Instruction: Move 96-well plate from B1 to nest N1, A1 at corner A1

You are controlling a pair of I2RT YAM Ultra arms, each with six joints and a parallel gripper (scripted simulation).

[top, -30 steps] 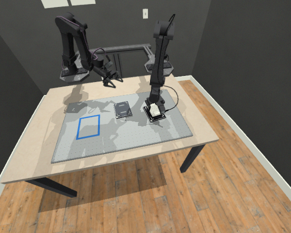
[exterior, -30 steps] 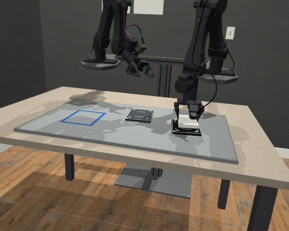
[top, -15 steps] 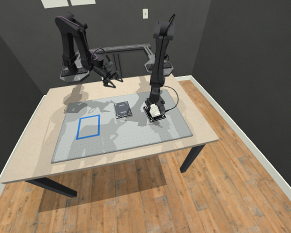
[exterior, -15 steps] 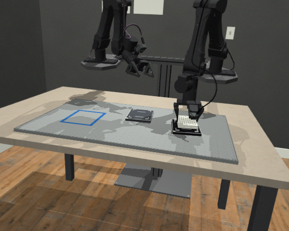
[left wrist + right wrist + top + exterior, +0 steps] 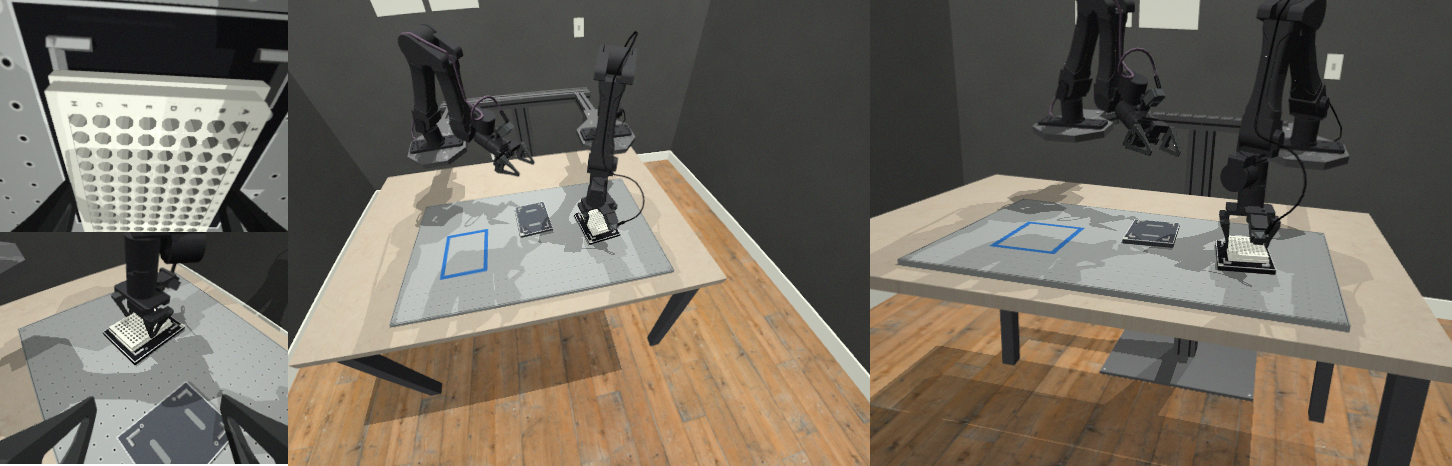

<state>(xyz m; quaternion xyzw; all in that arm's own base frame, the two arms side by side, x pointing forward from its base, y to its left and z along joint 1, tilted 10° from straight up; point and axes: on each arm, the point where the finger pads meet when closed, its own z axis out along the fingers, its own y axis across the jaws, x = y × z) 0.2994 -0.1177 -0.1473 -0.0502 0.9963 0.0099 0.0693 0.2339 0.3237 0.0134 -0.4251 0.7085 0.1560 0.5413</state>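
My left gripper is now 10 mm short of the black plate nest and 20 mm above it. Also, from my left hand: white 96-well plate: 10 mm below.
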